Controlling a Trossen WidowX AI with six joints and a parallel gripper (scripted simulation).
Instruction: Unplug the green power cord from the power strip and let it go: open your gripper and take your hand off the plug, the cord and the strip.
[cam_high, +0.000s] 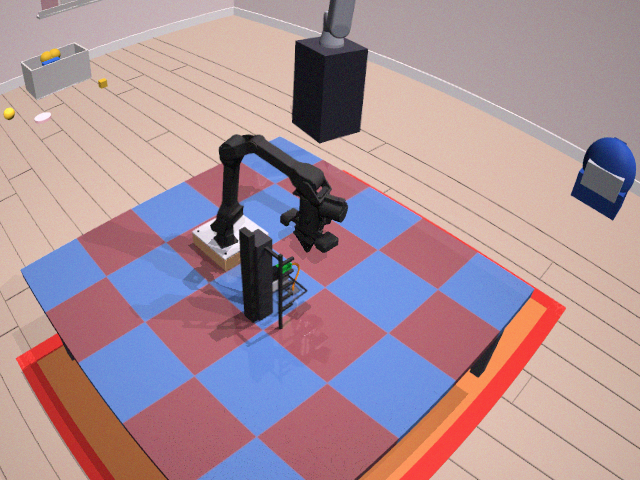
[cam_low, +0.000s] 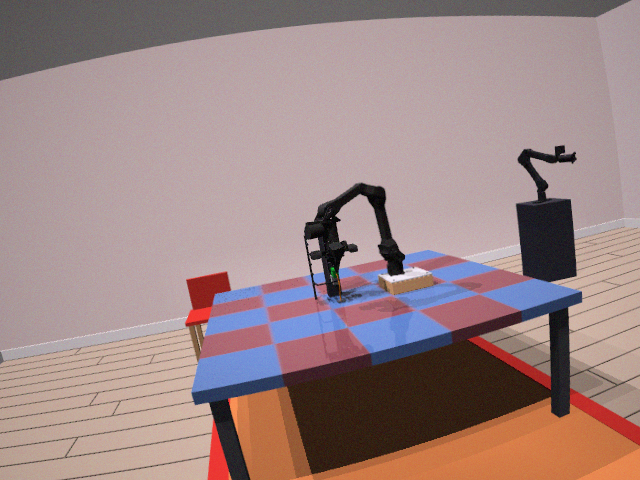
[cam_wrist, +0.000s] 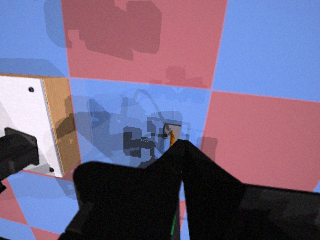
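Now: gripper tip 110 mm to the left of the green plug, 20 mm short of it and 10 mm above it. The rest, counted from my gripper tip: thin black rack (160 mm to the right, 110 mm ahead, 10 mm above); black power strip (190 mm to the right, 30 mm ahead, 10 mm above).
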